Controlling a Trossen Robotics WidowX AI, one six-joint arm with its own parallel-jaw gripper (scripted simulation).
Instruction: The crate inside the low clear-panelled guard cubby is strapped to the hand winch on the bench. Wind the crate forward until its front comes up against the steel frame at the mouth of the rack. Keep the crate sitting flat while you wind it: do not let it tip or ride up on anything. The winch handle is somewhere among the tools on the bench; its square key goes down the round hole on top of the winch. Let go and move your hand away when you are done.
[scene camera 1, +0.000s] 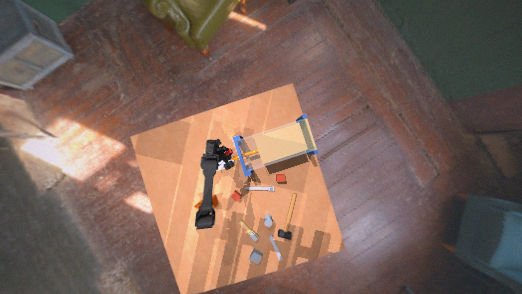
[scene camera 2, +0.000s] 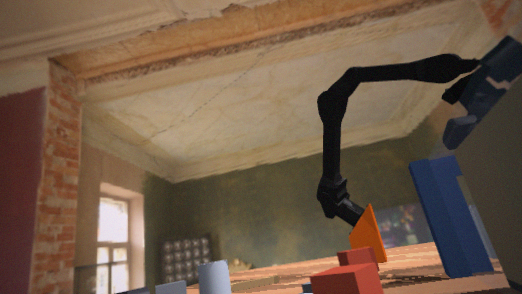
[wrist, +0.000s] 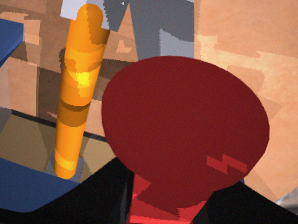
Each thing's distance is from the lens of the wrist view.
gripper (wrist: 161, 162): 10 cm
red knob (wrist: 185, 128): 5 cm
